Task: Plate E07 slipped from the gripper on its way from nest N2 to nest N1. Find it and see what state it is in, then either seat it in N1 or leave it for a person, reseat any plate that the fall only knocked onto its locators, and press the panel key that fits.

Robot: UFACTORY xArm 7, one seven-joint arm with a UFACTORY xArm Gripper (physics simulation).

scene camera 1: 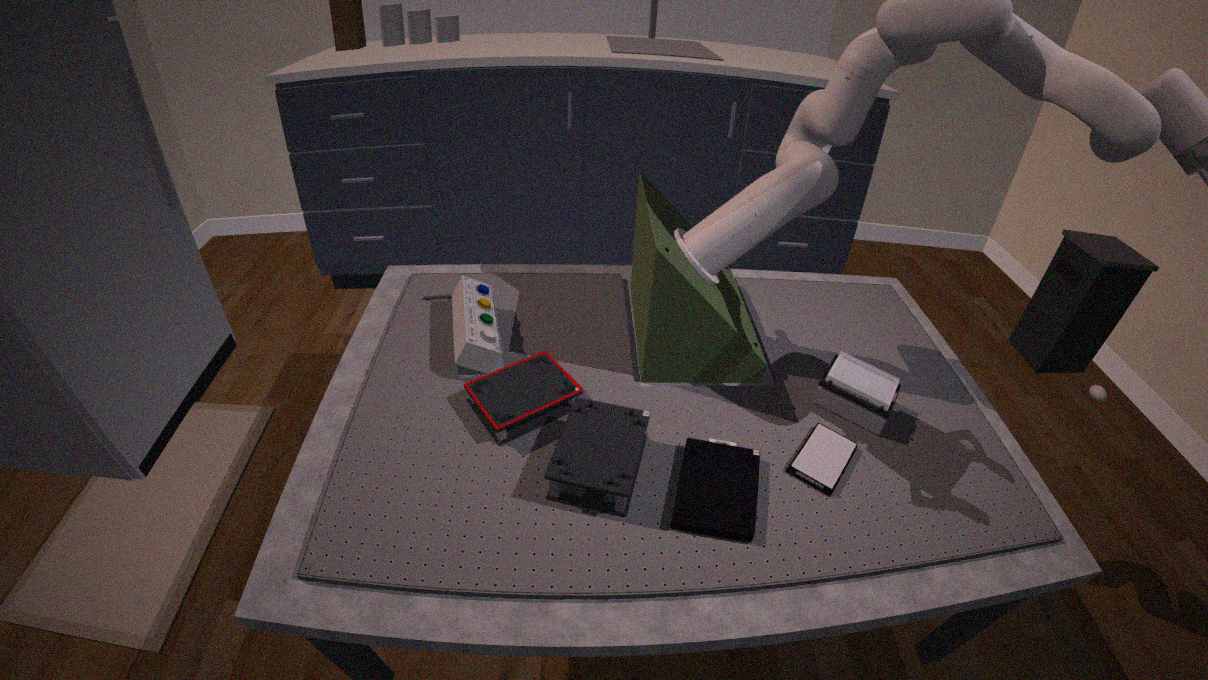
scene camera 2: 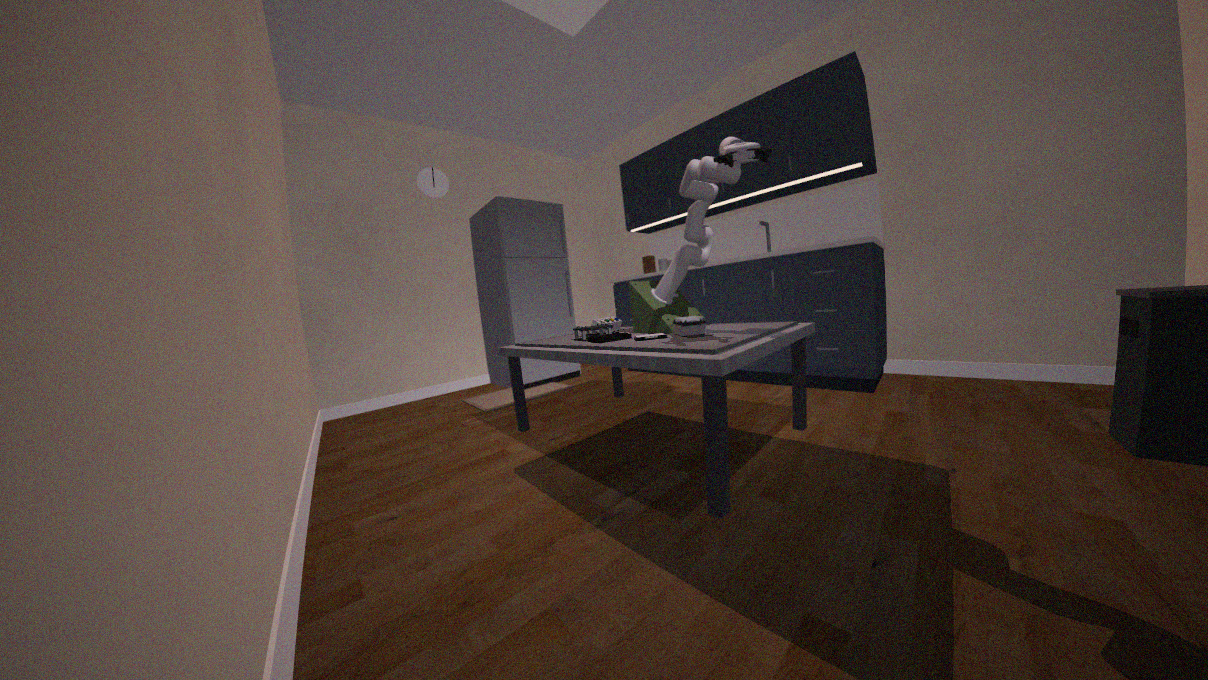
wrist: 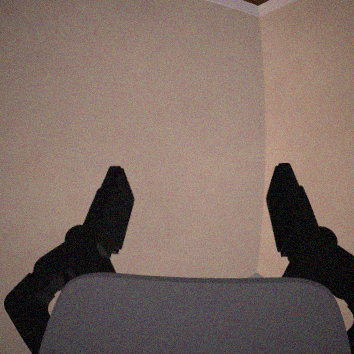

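Seen in the pictures: gripper, fingertip midpoint: (scene camera 2: 748,158) (wrist: 198,181); arm's base at its link origin: (scene camera 1: 694,257) (scene camera 2: 661,296).
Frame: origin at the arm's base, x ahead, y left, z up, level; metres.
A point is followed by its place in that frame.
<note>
My gripper (wrist: 198,181) {z 0.346, x 0.363, y 0.783 m} is open and empty, high above the table and facing a wall in the wrist view. In scene camera 1, a white plate (scene camera 1: 823,456) {z -0.159, x 0.318, y 0.236 m} lies on a dark base at the right of the table, and another white plate (scene camera 1: 863,380) {z -0.101, x 0.183, y 0.323 m} sits raised on a holder behind it. A black nest (scene camera 1: 716,488) {z -0.152, x 0.401, y 0.048 m}, a dark raised nest (scene camera 1: 599,446) {z -0.115, x 0.372, y -0.131 m} and a red-edged dark nest (scene camera 1: 523,389) {z -0.133, x 0.254, y -0.271 m} stand to the left. The panel (scene camera 1: 478,325) {z -0.103, x 0.135, y -0.380 m} has blue, yellow and green keys and a pale one. Labels are too small to read, so I cannot tell which plate is E07.
The green arm mount (scene camera 1: 688,320) {z -0.042, x 0.141, y -0.010 m} stands at the back of the table (scene camera 1: 557,622) {z -0.186, x 0.623, y -0.155 m}. A dark bin (scene camera 1: 1081,304) stands on the floor at the right, with a small pale ball (scene camera 1: 1097,392) near it. A fridge (scene camera 1: 92,211) stands at the left and counters (scene camera 1: 498,168) behind.
</note>
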